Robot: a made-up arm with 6 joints. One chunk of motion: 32 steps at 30 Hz.
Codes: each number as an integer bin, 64 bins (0 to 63) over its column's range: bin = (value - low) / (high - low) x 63, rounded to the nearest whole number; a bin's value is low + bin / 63 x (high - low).
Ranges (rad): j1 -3.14..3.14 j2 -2.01..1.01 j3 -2.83..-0 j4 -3.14..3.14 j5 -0.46..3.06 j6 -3.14..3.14
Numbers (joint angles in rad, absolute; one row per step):
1: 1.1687 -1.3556 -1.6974 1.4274 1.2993 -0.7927
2: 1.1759 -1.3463 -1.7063 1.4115 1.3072 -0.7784
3: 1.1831 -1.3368 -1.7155 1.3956 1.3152 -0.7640
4: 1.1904 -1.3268 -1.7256 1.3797 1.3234 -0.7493
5: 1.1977 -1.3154 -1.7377 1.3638 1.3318 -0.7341
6: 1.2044 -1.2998 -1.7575 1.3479 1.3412 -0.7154
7: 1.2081 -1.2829 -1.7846 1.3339 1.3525 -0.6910
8: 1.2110 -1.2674 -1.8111 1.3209 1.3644 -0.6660
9: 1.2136 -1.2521 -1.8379 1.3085 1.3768 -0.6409
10: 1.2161 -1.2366 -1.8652 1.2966 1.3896 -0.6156
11: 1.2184 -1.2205 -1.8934 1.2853 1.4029 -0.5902
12: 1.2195 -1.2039 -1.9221 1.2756 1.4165 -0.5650
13: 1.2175 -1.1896 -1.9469 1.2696 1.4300 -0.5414
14: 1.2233 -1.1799 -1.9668 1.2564 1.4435 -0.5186
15: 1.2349 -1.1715 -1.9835 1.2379 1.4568 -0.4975
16: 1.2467 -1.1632 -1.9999 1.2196 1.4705 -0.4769
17: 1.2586 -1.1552 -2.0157 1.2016 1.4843 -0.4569
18: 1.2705 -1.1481 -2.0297 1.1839 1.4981 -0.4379
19: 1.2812 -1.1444 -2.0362 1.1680 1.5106 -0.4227
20: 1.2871 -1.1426 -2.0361 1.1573 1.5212 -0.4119
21: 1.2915 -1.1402 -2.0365 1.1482 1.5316 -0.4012
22: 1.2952 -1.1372 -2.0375 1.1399 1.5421 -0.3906
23: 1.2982 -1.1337 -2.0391 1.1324 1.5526 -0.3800
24: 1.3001 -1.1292 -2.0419 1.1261 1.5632 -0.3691
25: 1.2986 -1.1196 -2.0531 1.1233 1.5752 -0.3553
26: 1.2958 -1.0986 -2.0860 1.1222 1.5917 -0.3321
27: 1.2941 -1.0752 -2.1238 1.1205 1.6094 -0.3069
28: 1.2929 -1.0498 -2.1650 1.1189 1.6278 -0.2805
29: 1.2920 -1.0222 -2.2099 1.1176 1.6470 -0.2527
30: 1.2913 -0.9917 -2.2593 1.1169 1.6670 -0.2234
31: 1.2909 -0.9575 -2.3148 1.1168 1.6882 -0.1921
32: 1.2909 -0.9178 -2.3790 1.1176 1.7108 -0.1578
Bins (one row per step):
1: 43 14 25 46 31 24
2: 43 14 25 46 32 24
3: 43 14 25 46 32 24
4: 43 14 25 45 32 24
5: 44 14 24 45 32 24
6: 44 15 24 45 32 24
7: 44 15 23 45 32 25
8: 44 15 23 45 33 25
9: 44 16 22 45 33 25
10: 44 16 21 45 33 25
11: 44 16 21 44 33 26
12: 44 17 20 44 34 26
13: 44 17 20 44 34 26
14: 44 17 19 44 34 26
15: 44 17 19 44 34 27
16: 44 18 18 44 35 27
17: 44 18 18 44 35 27
18: 44 18 18 43 35 27
19: 44 18 18 43 35 27
20: 44 18 18 43 35 27
21: 44 18 18 43 36 27
22: 44 18 18 43 36 28
23: 45 18 18 43 36 28
24: 45 18 18 43 36 28
25: 45 19 17 43 36 28
26: 44 19 17 43 37 28
27: 44 20 16 43 37 28
28: 44 20 15 43 37 29
29: 44 21 14 43 38 29
30: 44 21 13 43 38 29
31: 44 22 11 43 38 30
32: 44 23 10 43 39 30

